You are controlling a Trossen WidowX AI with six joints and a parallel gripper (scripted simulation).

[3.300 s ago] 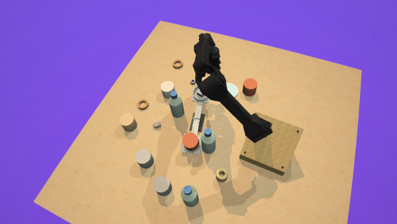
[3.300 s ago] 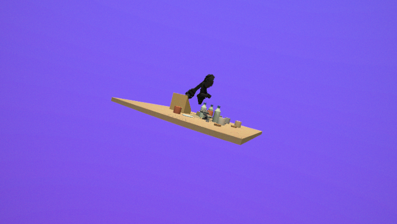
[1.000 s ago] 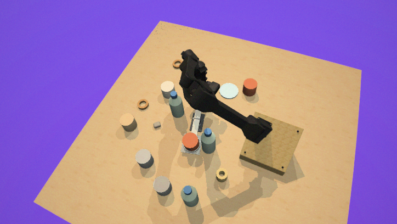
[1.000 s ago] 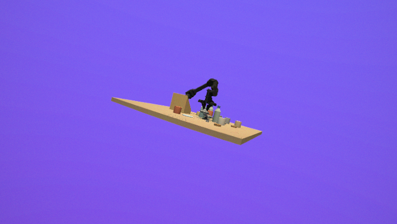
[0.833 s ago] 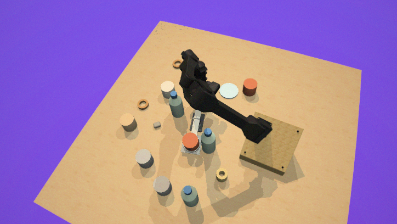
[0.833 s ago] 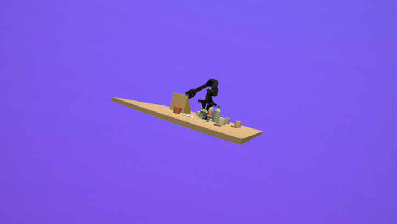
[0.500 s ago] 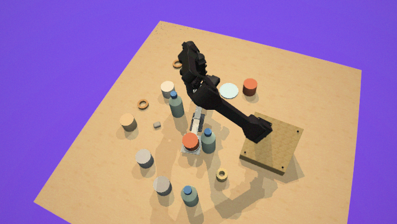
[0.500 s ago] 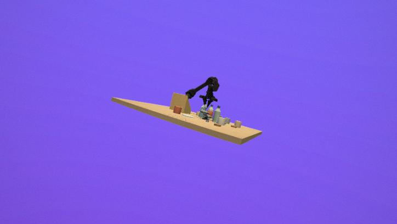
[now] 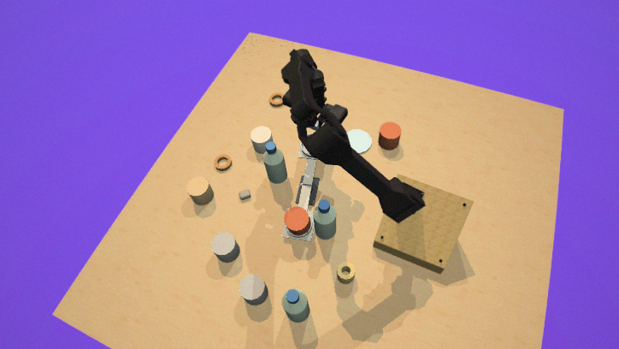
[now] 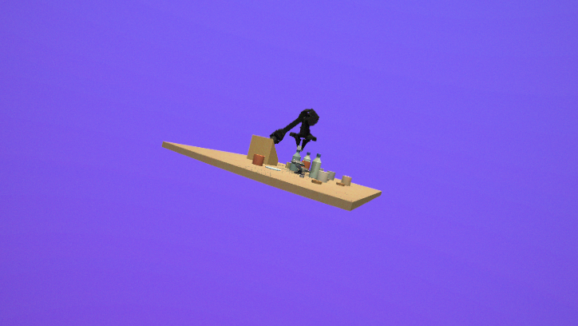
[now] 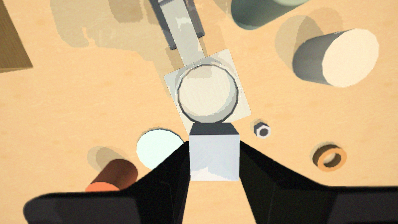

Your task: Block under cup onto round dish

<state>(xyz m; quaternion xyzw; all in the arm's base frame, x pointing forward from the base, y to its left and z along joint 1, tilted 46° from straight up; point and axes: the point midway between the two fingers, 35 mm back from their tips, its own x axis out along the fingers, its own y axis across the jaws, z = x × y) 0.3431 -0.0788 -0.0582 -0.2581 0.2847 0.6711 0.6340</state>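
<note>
Now: the pale round dish 160 mm below my gripper tip, 110 mm to the right of it and 90 mm behind it. Round my gripper tip: small nut (160 mm below, 110 mm ahead, 70 mm to the right); then grey block (10 mm above); then balance (140 mm to the left, 130 mm below, 40 mm behind).
</note>
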